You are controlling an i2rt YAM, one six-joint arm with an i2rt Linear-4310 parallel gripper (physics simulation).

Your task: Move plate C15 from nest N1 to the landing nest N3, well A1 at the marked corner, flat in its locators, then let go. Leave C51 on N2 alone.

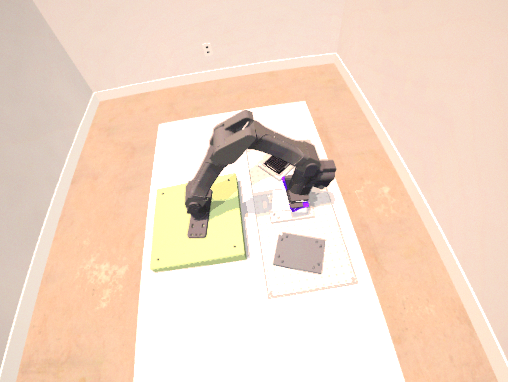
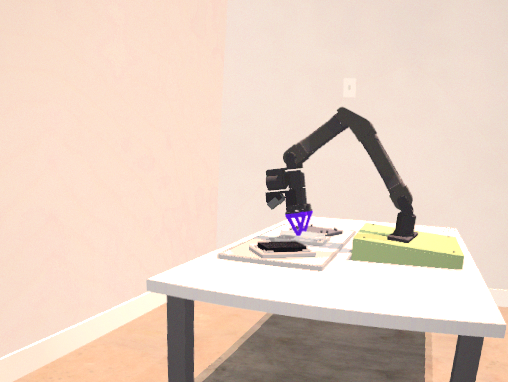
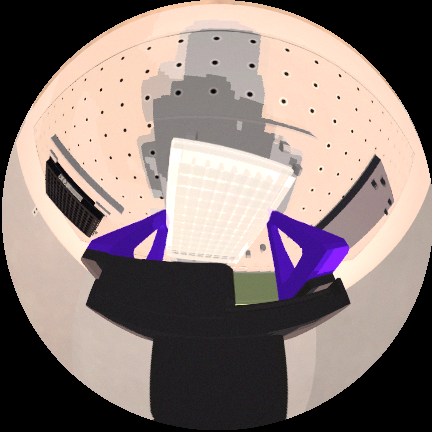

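Note:
My gripper [image 1: 299, 207] [image 2: 299, 233] [image 3: 217, 214] points down, shut on a pale, whitish well plate, C15 [image 3: 220, 197], whose long sides lie between the purple fingers. The plate is low over the white middle nest [image 1: 280, 218] [image 2: 318, 241]; whether it touches the nest is hidden. Its well A1 cannot be made out. A black plate, apparently C51 [image 1: 275, 164] [image 2: 281, 246] [image 3: 72, 200], sits on another white nest [image 1: 282, 175] [image 2: 285, 254], apart from the gripper. A dark grey nest [image 1: 300, 253] [image 3: 357, 200] with small corner pegs holds no plate. Nest labels are unreadable.
The nests stand on a pale perforated board [image 1: 340, 279] [image 2: 235, 255] [image 3: 300, 87] on the white table [image 1: 200, 320] [image 2: 325, 305]. The arm's green base block [image 1: 172, 220] [image 2: 405, 257] [image 3: 255, 287] stands beside the board. The black plate and the grey nest lie on opposite sides of the gripper.

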